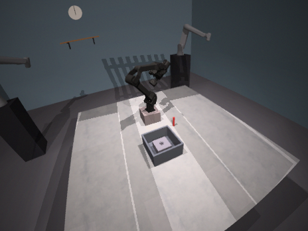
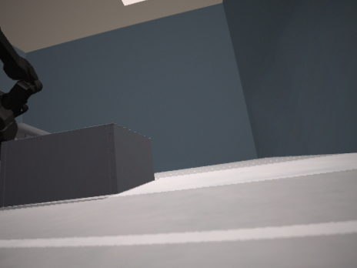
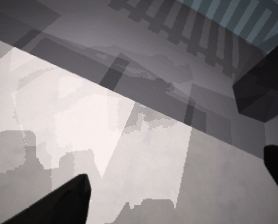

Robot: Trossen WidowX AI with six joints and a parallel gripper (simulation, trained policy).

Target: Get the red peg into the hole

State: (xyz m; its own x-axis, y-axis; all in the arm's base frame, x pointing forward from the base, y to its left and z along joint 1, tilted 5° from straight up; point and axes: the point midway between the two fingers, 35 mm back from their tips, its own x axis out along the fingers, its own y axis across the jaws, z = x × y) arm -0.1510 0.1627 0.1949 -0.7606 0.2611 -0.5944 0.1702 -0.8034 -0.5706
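My gripper tip is now 36 cm short of the red peg, 9 cm to the left of it and 21 cm above it. Round my gripper tip: dark box (50 cm ahead, 29 cm to the right, 23 cm below); pale plate (50 cm ahead, 29 cm to the right, 21 cm below).
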